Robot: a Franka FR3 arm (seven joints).
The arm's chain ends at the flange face. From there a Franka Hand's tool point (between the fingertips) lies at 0.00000 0.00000 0.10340 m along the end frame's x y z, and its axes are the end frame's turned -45 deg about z.
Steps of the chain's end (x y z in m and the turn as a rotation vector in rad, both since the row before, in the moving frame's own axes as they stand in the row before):
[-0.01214 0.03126 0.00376 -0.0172 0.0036 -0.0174]
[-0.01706 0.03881 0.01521 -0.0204 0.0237 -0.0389]
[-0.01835 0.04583 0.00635 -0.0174 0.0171 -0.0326]
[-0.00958 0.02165 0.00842 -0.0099 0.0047 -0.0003]
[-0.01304 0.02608 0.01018 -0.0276 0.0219 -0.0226]
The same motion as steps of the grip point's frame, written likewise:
[-0.03167 0.01505 0.00374 -0.0147 -0.0096 -0.0174]
[-0.03920 0.01860 0.01516 -0.0312 0.0023 -0.0389]
[-0.04536 0.02195 0.00632 -0.0244 -0.0002 -0.0326]
[-0.02246 0.00960 0.00841 -0.0103 -0.0037 -0.0003]
[-0.02804 0.01284 0.01012 -0.0350 -0.0040 -0.0226]

